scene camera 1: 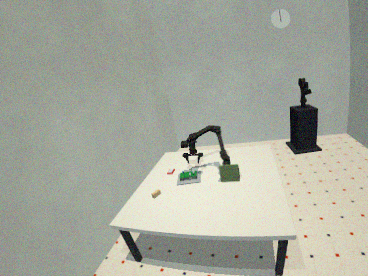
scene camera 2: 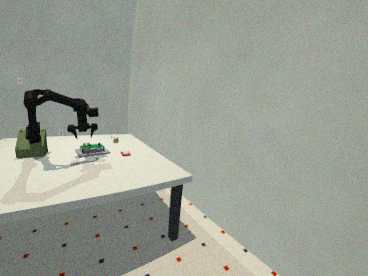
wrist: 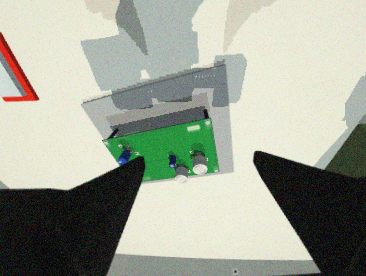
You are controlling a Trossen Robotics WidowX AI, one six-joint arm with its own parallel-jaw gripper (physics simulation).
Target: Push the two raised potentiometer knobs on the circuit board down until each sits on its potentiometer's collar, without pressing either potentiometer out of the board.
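Frame: origin at the arm's base, x ahead, y left, z up, level; metres.
Seen in the pictures: gripper, between the fingertips: (scene camera 1: 193, 163) (scene camera 2: 84, 138) (wrist: 198, 158); arm's base, origin of its link: (scene camera 1: 226, 167) (scene camera 2: 34, 138).
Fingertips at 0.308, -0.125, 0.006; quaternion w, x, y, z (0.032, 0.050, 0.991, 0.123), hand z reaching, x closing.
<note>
Offsets run from my fingertips to a thing's top centre, as dx, dy, dz. Level surfaces: height alone.
The green circuit board @(dz -0.074) (scene camera 1: 188, 175) (scene camera 2: 92, 146) (wrist: 155, 147) stands raised on a grey base plate (scene camera 1: 197, 180) (scene camera 2: 104, 152) (wrist: 226, 150). Two grey cylinders with pale tops, which look like the knobs, stand near its lower right edge in the wrist view: one knob @(+0.033, +0.088, -0.052) (wrist: 181, 174) and a second knob @(+0.003, +0.064, -0.048) (wrist: 199, 164). Their gaps to the collars cannot be made out. Two small blue parts also stand on the board. My gripper (scene camera 1: 193, 161) (scene camera 2: 84, 137) (wrist: 198, 158) is wide open and empty, pointing down above the board area. In the wrist view, its left finger overlaps the board's lower left part.
A red-edged tray @(+0.271, -0.096, -0.105) (scene camera 1: 171, 171) (scene camera 2: 125, 153) (wrist: 30, 95) and a tan block @(+0.314, +0.303, -0.079) (scene camera 1: 156, 193) (scene camera 2: 116, 140) lie on the white table @(dz -0.119) (scene camera 1: 210, 210) (scene camera 2: 135, 170). The arm's green base box (scene camera 1: 229, 173) (scene camera 2: 31, 145) stands beside the board. Another arm stands on a black pedestal (scene camera 1: 303, 127) beyond the table.
</note>
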